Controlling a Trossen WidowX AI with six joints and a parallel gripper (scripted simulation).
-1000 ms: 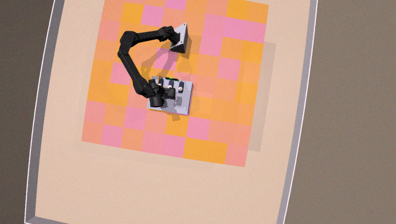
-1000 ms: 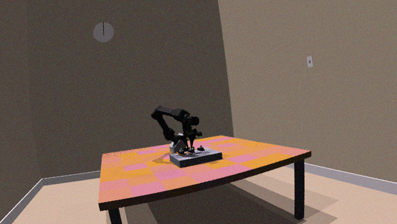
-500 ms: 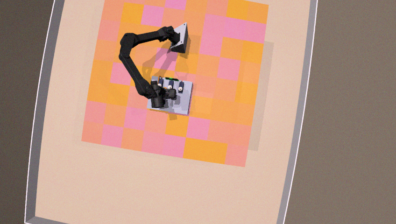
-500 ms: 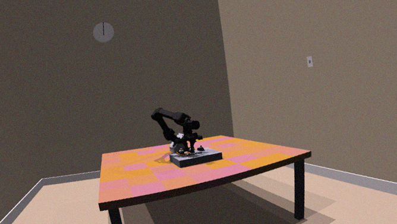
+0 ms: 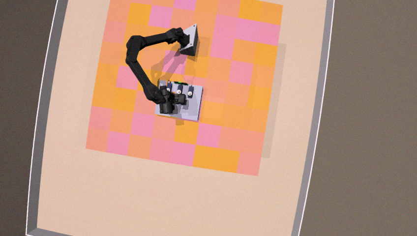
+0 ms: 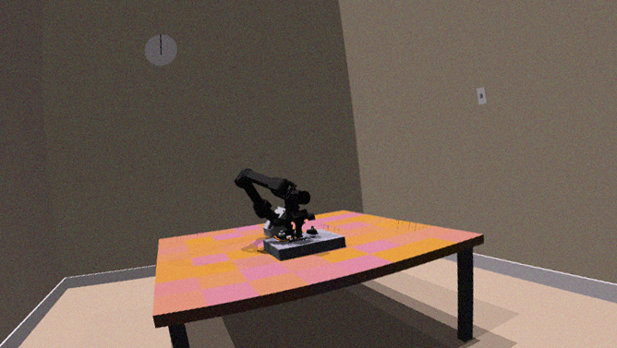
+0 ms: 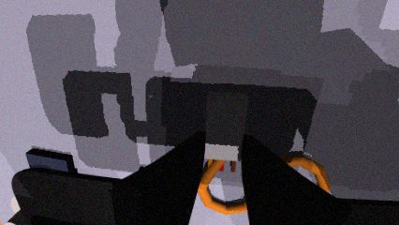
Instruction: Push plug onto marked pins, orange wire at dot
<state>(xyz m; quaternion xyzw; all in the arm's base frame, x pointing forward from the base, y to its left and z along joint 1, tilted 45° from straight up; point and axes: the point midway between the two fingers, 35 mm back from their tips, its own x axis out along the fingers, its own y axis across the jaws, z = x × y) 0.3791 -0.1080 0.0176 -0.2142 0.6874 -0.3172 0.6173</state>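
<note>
Right now the grey printed holder is 40 mm ahead of my gripper tip, 30 mm to the left of it and 30 mm below it. The rest, counted from my gripper tip: green band (110 mm behind, 50 mm to the left, 20 mm above); black header strip (110 mm behind, 50 mm to the left, 10 mm above); dot (110 mm behind, 50 mm to the left, 20 mm above).
</note>
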